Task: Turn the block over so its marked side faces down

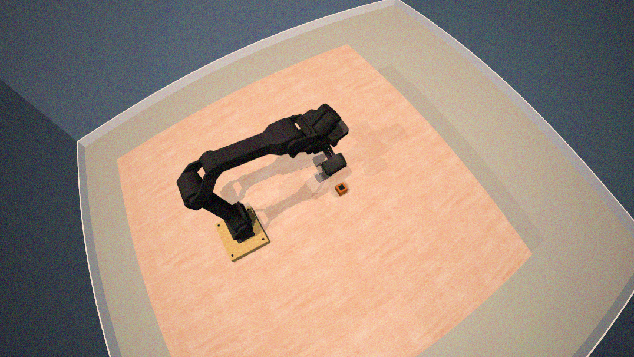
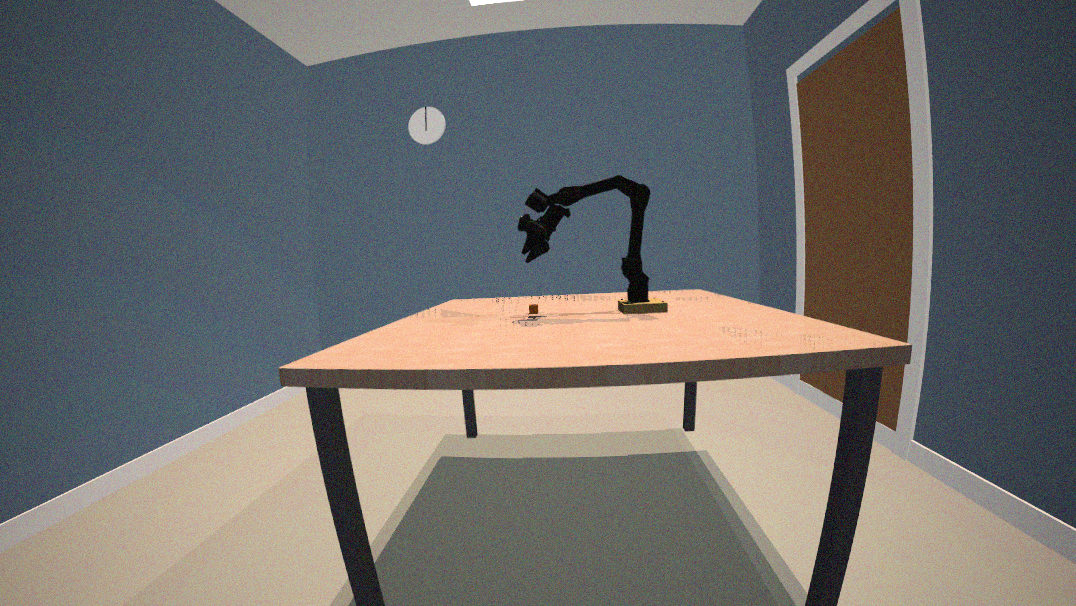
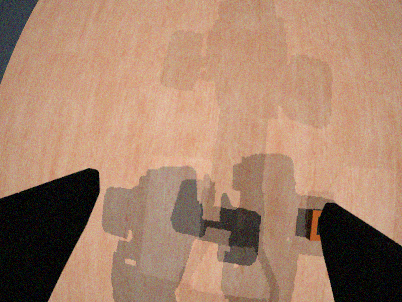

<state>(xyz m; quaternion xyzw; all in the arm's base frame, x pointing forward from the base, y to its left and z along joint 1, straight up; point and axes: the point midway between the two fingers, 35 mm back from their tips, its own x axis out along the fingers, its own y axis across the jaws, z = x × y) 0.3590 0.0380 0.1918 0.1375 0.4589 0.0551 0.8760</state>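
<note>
Right now my gripper tip is 170 mm above the orange block, 80 mm to the left of it and 10 mm past it.
</note>
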